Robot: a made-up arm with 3 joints. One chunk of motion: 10 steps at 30 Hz.
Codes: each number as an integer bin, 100 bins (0 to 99) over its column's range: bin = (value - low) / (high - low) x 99, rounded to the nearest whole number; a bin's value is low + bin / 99 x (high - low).
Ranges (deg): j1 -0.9..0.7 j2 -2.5..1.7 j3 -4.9..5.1
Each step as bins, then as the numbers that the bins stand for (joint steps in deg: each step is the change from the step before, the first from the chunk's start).
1 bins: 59 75 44
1 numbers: 0.054 0.682 -0.456
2 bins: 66 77 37
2 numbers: 0.167 0.767 -1.163
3 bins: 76 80 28
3 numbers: 0.328 0.894 -2.072
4 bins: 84 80 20
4 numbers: 0.458 0.894 -2.880
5 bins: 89 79 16
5 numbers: 0.538 0.852 -3.284
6 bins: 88 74 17
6 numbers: 0.522 0.639 -3.183
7 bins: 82 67 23
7 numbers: 0.425 0.342 -2.577
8 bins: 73 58 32
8 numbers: 0.280 -0.039 -1.668
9 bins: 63 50 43
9 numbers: 0.118 -0.379 -0.557
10 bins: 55 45 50
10 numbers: -0.011 -0.591 0.151
